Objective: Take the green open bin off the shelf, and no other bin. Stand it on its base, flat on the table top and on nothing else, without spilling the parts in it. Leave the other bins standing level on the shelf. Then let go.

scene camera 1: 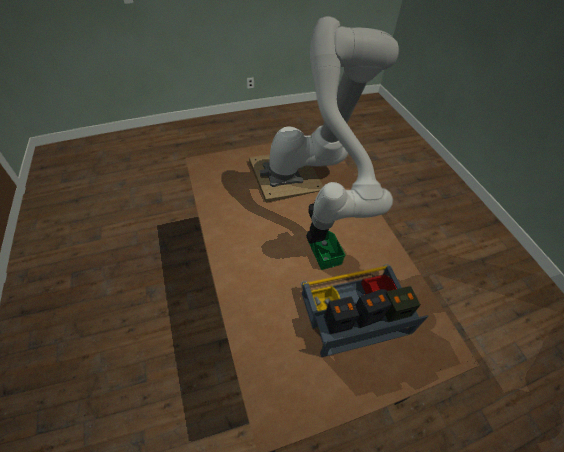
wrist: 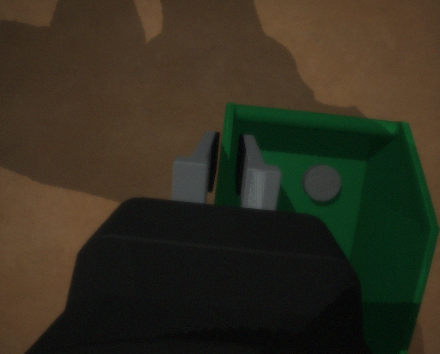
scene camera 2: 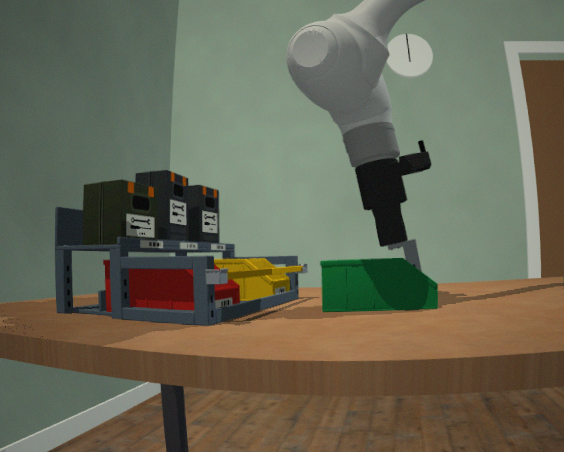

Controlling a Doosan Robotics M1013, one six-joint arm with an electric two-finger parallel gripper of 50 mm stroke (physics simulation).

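Frame: origin at the arm's base, x right, y back, z down, level; millimetres.
Seen in the pictures: gripper, between the fingertips: (scene camera 1: pixel 310 239) (wrist: pixel 227 152); arm's base, origin of its link: (scene camera 1: pixel 282 173).
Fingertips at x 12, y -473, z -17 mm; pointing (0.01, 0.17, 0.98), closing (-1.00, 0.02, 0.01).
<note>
Offsets run from my fingertips to a thing's top centre. Level surfaces: height alone.
The green open bin {dx -49, dy -57, dz -36 mm} (scene camera 1: pixel 336 258) (scene camera 2: pixel 350 286) (wrist: pixel 385 210) stands level with its base on the table top {dz +39 mm} (scene camera 1: pixel 265 320) (scene camera 2: pixel 475 330), apart from the shelf. A round grey part {dx -64, dy -14, dz +26 mm} (wrist: pixel 322 183) lies inside it in the wrist view. My gripper (wrist: pixel 227 152) (scene camera 2: pixel 415 267) is open, with one fingertip on each side of the bin's wall and a gap showing to either side of that wall. In scene camera 1 the fingertips are hidden. Part of the bin is hidden behind the gripper body in the wrist view.
The grey-blue shelf (scene camera 1: pixel 372 335) (scene camera 2: pixel 202 295) stands beside the green bin. The yellow bin {dx +53, dy -329, dz -42 mm} (scene camera 1: pixel 327 295) (scene camera 2: pixel 245 285) and the red bin {dx -186, dy -342, dz -42 mm} (scene camera 1: pixel 378 284) (scene camera 2: pixel 160 290) sit level in it, beneath a yellow bar {dx -72, dy -230, dz -26 mm} (scene camera 1: pixel 350 276). Three dark boxes {dx -55, dy -432, dz -195 mm} (scene camera 1: pixel 376 306) (scene camera 2: pixel 165 210) stand on its upper level.
</note>
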